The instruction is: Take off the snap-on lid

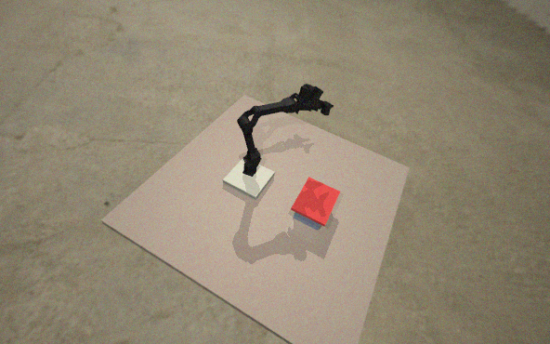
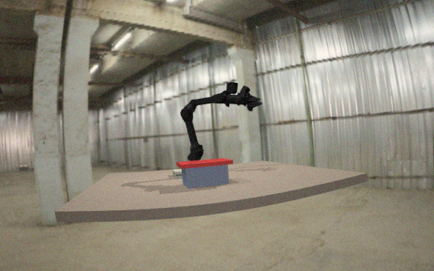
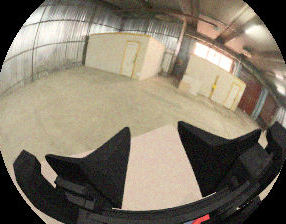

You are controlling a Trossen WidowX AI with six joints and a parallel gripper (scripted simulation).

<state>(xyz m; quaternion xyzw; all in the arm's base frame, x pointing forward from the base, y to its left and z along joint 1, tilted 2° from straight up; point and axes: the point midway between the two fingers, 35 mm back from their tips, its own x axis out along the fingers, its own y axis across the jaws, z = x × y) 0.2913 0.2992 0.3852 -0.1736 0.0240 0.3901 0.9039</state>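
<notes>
The red lid lies 41 cm to the right of my gripper tip, 30 cm below it and 11 cm ahead of it. Round my gripper tip: blue storage box 41 cm to the right, 36 cm below, 11 cm ahead.
</notes>
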